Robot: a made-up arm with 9 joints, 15 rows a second.
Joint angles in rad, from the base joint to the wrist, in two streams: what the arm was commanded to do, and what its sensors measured. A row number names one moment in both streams.
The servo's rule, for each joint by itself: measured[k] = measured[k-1] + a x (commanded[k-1-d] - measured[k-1]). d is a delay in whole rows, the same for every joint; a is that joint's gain. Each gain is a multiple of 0.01, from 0.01 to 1. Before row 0 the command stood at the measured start. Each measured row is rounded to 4 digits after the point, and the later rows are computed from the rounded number. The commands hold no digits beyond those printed.
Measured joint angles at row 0: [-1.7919 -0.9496 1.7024 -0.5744 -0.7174 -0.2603 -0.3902 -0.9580 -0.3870]
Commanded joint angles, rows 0 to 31: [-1.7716 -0.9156 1.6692 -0.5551 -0.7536 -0.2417 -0.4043 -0.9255 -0.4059]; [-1.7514 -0.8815 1.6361 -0.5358 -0.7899 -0.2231 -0.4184 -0.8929 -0.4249]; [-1.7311 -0.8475 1.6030 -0.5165 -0.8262 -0.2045 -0.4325 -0.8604 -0.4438]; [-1.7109 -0.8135 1.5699 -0.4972 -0.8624 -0.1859 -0.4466 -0.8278 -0.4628]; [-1.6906 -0.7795 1.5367 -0.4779 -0.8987 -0.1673 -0.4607 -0.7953 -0.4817]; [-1.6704 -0.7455 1.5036 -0.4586 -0.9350 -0.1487 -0.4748 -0.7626 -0.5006]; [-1.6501 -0.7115 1.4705 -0.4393 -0.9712 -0.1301 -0.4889 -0.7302 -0.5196]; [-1.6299 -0.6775 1.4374 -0.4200 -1.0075 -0.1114 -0.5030 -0.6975 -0.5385]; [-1.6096 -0.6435 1.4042 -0.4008 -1.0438 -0.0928 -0.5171 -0.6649 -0.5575]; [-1.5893 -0.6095 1.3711 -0.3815 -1.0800 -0.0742 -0.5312 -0.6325 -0.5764]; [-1.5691 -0.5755 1.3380 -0.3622 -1.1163 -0.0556 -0.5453 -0.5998 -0.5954]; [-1.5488 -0.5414 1.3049 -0.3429 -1.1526 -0.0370 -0.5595 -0.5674 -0.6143]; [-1.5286 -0.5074 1.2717 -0.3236 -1.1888 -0.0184 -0.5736 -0.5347 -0.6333]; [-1.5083 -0.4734 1.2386 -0.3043 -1.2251 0.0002 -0.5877 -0.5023 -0.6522]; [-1.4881 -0.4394 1.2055 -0.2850 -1.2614 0.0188 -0.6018 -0.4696 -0.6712]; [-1.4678 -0.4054 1.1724 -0.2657 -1.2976 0.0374 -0.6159 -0.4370 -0.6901]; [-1.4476 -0.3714 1.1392 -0.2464 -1.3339 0.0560 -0.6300 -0.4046 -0.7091]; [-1.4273 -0.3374 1.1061 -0.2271 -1.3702 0.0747 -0.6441 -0.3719 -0.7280]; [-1.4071 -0.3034 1.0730 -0.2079 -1.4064 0.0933 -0.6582 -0.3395 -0.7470]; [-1.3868 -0.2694 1.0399 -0.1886 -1.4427 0.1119 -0.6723 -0.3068 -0.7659]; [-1.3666 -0.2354 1.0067 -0.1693 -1.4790 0.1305 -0.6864 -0.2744 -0.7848]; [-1.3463 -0.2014 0.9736 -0.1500 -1.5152 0.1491 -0.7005 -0.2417 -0.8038]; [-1.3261 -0.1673 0.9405 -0.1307 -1.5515 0.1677 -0.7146 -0.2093 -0.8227]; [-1.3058 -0.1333 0.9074 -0.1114 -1.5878 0.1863 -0.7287 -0.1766 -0.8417]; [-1.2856 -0.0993 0.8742 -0.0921 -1.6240 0.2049 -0.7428 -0.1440 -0.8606]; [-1.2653 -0.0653 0.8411 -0.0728 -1.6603 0.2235 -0.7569 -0.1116 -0.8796]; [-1.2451 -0.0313 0.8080 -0.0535 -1.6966 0.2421 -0.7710 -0.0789 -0.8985]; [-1.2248 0.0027 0.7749 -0.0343 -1.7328 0.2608 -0.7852 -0.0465 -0.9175]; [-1.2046 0.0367 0.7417 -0.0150 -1.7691 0.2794 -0.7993 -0.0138 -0.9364]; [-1.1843 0.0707 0.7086 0.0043 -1.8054 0.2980 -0.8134 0.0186 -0.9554]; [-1.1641 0.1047 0.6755 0.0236 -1.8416 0.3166 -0.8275 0.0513 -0.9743]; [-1.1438 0.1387 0.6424 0.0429 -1.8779 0.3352 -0.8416 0.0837 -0.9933]
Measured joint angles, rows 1 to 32: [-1.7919 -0.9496 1.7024 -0.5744 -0.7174 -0.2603 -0.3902 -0.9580 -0.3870]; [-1.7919 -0.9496 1.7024 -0.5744 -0.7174 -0.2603 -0.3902 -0.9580 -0.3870]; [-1.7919 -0.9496 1.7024 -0.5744 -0.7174 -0.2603 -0.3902 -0.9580 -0.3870]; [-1.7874 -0.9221 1.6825 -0.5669 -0.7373 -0.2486 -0.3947 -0.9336 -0.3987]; [-1.7795 -0.8892 1.6547 -0.5548 -0.7662 -0.2325 -0.4023 -0.9031 -0.4149]; [-1.7689 -0.8554 1.6237 -0.5399 -0.7992 -0.2149 -0.4120 -0.8711 -0.4328]; [-1.7561 -0.8215 1.5914 -0.5232 -0.8340 -0.1966 -0.4231 -0.8386 -0.4514]; [-1.7417 -0.7875 1.5586 -0.5055 -0.8696 -0.1781 -0.4351 -0.8061 -0.4702]; [-1.7260 -0.7535 1.5256 -0.4872 -0.9056 -0.1596 -0.4478 -0.7735 -0.4890]; [-1.7093 -0.7195 1.4925 -0.4685 -0.9417 -0.1410 -0.4610 -0.7410 -0.5080]; [-1.6918 -0.6855 1.4594 -0.4496 -0.9779 -0.1224 -0.4744 -0.7084 -0.5269]; [-1.6737 -0.6515 1.4263 -0.4306 -1.0141 -0.1038 -0.4881 -0.6758 -0.5459]; [-1.6551 -0.6175 1.3932 -0.4115 -1.0503 -0.0852 -0.5019 -0.6433 -0.5648]; [-1.6362 -0.5835 1.3601 -0.3923 -1.0866 -0.0666 -0.5158 -0.6107 -0.5838]; [-1.6170 -0.5494 1.3270 -0.3730 -1.1229 -0.0480 -0.5298 -0.5782 -0.6027]; [-1.5976 -0.5154 1.2938 -0.3537 -1.1591 -0.0294 -0.5438 -0.5456 -0.6217]; [-1.5780 -0.4814 1.2607 -0.3344 -1.1954 -0.0108 -0.5578 -0.5131 -0.6406]; [-1.5582 -0.4474 1.2276 -0.3151 -1.2317 0.0078 -0.5719 -0.4805 -0.6596]; [-1.5383 -0.4134 1.1945 -0.2958 -1.2679 0.0264 -0.5860 -0.4479 -0.6785]; [-1.5183 -0.3794 1.1613 -0.2765 -1.3042 0.0450 -0.6001 -0.4154 -0.6975]; [-1.4983 -0.3454 1.1282 -0.2572 -1.3405 0.0637 -0.6142 -0.3828 -0.7164]; [-1.4782 -0.3114 1.0951 -0.2380 -1.3767 0.0823 -0.6283 -0.3503 -0.7354]; [-1.4581 -0.2774 1.0620 -0.2187 -1.4130 0.1009 -0.6424 -0.3177 -0.7543]; [-1.4380 -0.2434 1.0288 -0.1994 -1.4493 0.1195 -0.6565 -0.2852 -0.7732]; [-1.4178 -0.2094 0.9957 -0.1801 -1.4855 0.1381 -0.6706 -0.2526 -0.7922]; [-1.3976 -0.1753 0.9626 -0.1608 -1.5218 0.1567 -0.6847 -0.2201 -0.8111]; [-1.3774 -0.1413 0.9295 -0.1415 -1.5581 0.1753 -0.6988 -0.1875 -0.8301]; [-1.3572 -0.1073 0.8963 -0.1222 -1.5943 0.1939 -0.7129 -0.1549 -0.8490]; [-1.3370 -0.0733 0.8632 -0.1029 -1.6306 0.2125 -0.7270 -0.1224 -0.8680]; [-1.3168 -0.0393 0.8301 -0.0836 -1.6669 0.2311 -0.7411 -0.0898 -0.8869]; [-1.2966 -0.0053 0.7970 -0.0644 -1.7031 0.2498 -0.7552 -0.0573 -0.9059]; [-1.2764 0.0287 0.7638 -0.0451 -1.7394 0.2684 -0.7693 -0.0247 -0.9248]
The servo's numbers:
d 3
a 0.22 0.81 0.60 0.39 0.55 0.63 0.32 0.75 0.62

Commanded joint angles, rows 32 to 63: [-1.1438 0.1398 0.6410 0.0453 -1.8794 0.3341 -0.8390 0.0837 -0.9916]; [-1.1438 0.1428 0.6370 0.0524 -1.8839 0.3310 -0.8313 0.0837 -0.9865]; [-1.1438 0.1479 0.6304 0.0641 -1.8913 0.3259 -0.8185 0.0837 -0.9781]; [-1.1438 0.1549 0.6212 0.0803 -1.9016 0.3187 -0.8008 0.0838 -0.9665]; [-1.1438 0.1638 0.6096 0.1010 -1.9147 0.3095 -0.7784 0.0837 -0.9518]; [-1.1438 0.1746 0.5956 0.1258 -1.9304 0.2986 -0.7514 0.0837 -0.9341]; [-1.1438 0.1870 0.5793 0.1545 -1.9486 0.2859 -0.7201 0.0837 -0.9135]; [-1.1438 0.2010 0.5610 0.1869 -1.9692 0.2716 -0.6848 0.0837 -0.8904]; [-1.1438 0.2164 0.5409 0.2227 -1.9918 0.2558 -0.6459 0.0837 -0.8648]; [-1.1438 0.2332 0.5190 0.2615 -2.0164 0.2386 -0.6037 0.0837 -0.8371]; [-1.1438 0.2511 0.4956 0.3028 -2.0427 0.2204 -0.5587 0.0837 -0.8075]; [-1.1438 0.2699 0.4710 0.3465 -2.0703 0.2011 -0.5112 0.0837 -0.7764]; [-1.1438 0.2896 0.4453 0.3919 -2.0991 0.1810 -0.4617 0.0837 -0.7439]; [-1.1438 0.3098 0.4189 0.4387 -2.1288 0.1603 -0.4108 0.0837 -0.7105]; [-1.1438 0.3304 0.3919 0.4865 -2.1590 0.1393 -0.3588 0.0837 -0.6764]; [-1.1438 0.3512 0.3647 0.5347 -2.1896 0.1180 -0.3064 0.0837 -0.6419]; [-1.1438 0.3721 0.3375 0.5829 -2.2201 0.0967 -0.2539 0.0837 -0.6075]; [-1.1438 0.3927 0.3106 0.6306 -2.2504 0.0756 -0.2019 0.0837 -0.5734]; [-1.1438 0.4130 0.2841 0.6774 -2.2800 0.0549 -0.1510 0.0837 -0.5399]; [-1.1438 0.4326 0.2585 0.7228 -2.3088 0.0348 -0.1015 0.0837 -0.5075]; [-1.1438 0.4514 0.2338 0.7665 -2.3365 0.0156 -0.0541 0.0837 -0.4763]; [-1.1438 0.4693 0.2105 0.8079 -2.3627 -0.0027 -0.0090 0.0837 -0.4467]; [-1.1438 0.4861 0.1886 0.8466 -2.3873 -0.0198 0.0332 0.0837 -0.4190]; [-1.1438 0.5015 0.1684 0.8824 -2.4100 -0.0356 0.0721 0.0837 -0.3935]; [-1.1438 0.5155 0.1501 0.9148 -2.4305 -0.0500 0.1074 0.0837 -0.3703]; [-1.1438 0.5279 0.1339 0.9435 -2.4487 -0.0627 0.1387 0.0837 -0.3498]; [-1.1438 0.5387 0.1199 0.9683 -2.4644 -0.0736 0.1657 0.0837 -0.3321]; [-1.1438 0.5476 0.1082 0.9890 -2.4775 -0.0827 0.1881 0.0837 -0.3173]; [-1.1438 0.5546 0.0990 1.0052 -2.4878 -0.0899 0.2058 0.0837 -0.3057]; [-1.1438 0.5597 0.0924 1.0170 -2.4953 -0.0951 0.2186 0.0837 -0.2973]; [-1.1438 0.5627 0.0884 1.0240 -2.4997 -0.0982 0.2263 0.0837 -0.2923]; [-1.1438 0.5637 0.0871 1.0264 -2.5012 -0.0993 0.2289 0.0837 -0.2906]
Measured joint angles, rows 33 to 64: [-1.2561 0.0627 0.7307 -0.0258 -1.7757 0.2870 -0.7834 0.0078 -0.9438]; [-1.2359 0.0967 0.6976 -0.0065 -1.8119 0.3056 -0.7975 0.0404 -0.9627]; [-1.2156 0.1307 0.6645 0.0128 -1.8482 0.3242 -0.8116 0.0729 -0.9817]; [-1.1998 0.1381 0.6504 0.0255 -1.8654 0.3304 -0.8204 0.0810 -0.9878]; [-1.1875 0.1419 0.6424 0.0360 -1.8756 0.3308 -0.8239 0.0830 -0.9870]; [-1.1779 0.1468 0.6352 0.0470 -1.8842 0.3277 -0.8222 0.0835 -0.9815]; [-1.1704 0.1534 0.6268 0.0600 -1.8938 0.3220 -0.8154 0.0837 -0.9722]; [-1.1645 0.1618 0.6165 0.0760 -1.9053 0.3141 -0.8036 0.0837 -0.9596]; [-1.1599 0.1722 0.6040 0.0954 -1.9191 0.3043 -0.7869 0.0837 -0.9438]; [-1.1564 0.1842 0.5892 0.1184 -1.9353 0.2927 -0.7655 0.0837 -0.9250]; [-1.1536 0.1978 0.5723 0.1451 -1.9539 0.2794 -0.7397 0.0837 -0.9035]; [-1.1514 0.2129 0.5535 0.1754 -1.9747 0.2645 -0.7097 0.0837 -0.8795]; [-1.1497 0.2293 0.5328 0.2090 -1.9976 0.2482 -0.6758 0.0837 -0.8532]; [-1.1484 0.2470 0.5105 0.2456 -2.0224 0.2307 -0.6383 0.0837 -0.8249]; [-1.1474 0.2655 0.4868 0.2850 -2.0487 0.2121 -0.5976 0.0837 -0.7948]; [-1.1466 0.2850 0.4619 0.3267 -2.0764 0.1925 -0.5541 0.0837 -0.7632]; [-1.1460 0.3051 0.4361 0.3704 -2.1052 0.1722 -0.5082 0.0837 -0.7305]; [-1.1455 0.3256 0.4096 0.4157 -2.1348 0.1515 -0.4604 0.0837 -0.6970]; [-1.1451 0.3463 0.3827 0.4621 -2.1649 0.1304 -0.4111 0.0837 -0.6628]; [-1.1448 0.3672 0.3556 0.5092 -2.1953 0.1092 -0.3608 0.0837 -0.6285]; [-1.1446 0.3879 0.3286 0.5565 -2.2256 0.0880 -0.3100 0.0837 -0.5943]; [-1.1444 0.4082 0.3019 0.6037 -2.2555 0.0671 -0.2591 0.0837 -0.5606]; [-1.1443 0.4280 0.2759 0.6501 -2.2848 0.0468 -0.2087 0.0837 -0.5277]; [-1.1442 0.4470 0.2506 0.6955 -2.3132 0.0271 -0.1592 0.0837 -0.4958]; [-1.1441 0.4651 0.2265 0.7393 -2.3404 0.0083 -0.1111 0.0837 -0.4654]; [-1.1440 0.4821 0.2038 0.7811 -2.3662 -0.0094 -0.0649 0.0837 -0.4366]; [-1.1440 0.4978 0.1826 0.8206 -2.3903 -0.0259 -0.0211 0.0837 -0.4099]; [-1.1440 0.5121 0.1631 0.8573 -2.4124 -0.0411 0.0200 0.0837 -0.3853]; [-1.1440 0.5249 0.1456 0.8909 -2.4324 -0.0547 0.0580 0.0837 -0.3633]; [-1.1440 0.5361 0.1302 0.9211 -2.4500 -0.0666 0.0925 0.0837 -0.3440]; [-1.1440 0.5454 0.1170 0.9476 -2.4651 -0.0767 0.1231 0.0837 -0.3274]; [-1.1440 0.5529 0.1062 0.9701 -2.4776 -0.0850 0.1496 0.0837 -0.3139]
